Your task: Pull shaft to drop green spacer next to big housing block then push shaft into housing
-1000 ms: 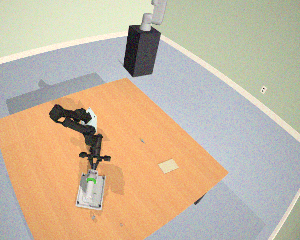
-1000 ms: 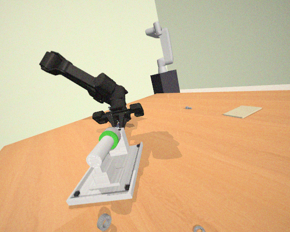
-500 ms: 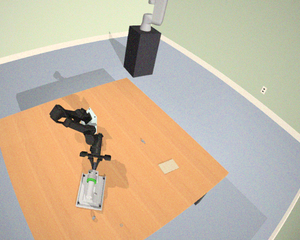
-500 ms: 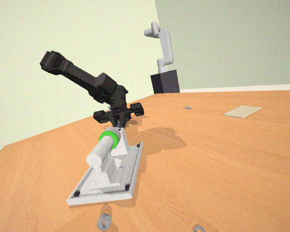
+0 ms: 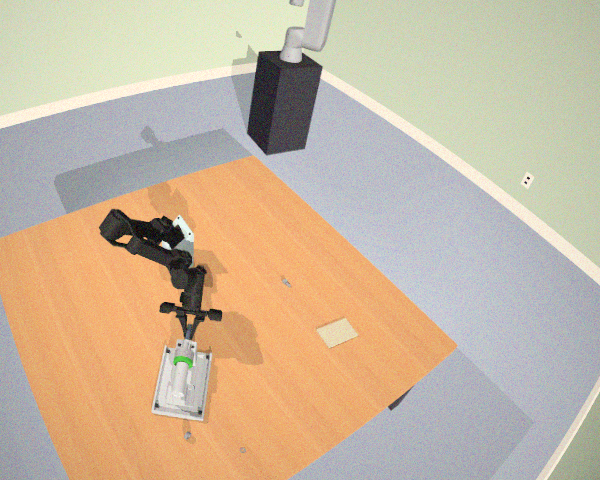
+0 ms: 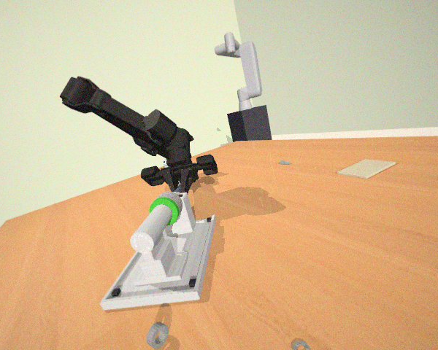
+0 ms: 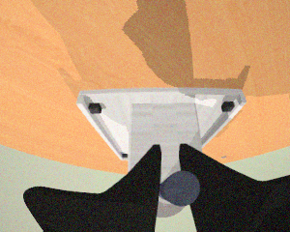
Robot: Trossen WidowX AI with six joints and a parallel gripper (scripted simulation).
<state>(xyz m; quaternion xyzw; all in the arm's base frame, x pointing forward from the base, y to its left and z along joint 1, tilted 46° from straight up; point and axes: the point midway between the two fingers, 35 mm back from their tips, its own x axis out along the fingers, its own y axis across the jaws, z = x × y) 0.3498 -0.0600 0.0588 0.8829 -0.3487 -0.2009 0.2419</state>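
My gripper tip is now 5 cm short of the shaft, 3 cm to the left of it and 2 cm below it. Also, from my gripper tip: grey bolt (12 cm behind, 42 cm to the left, 5 cm below); then green spacer (8 cm ahead, 5 cm to the right, 2 cm above); then flat beige tile (14 cm ahead, 47 cm to the left, 5 cm below).
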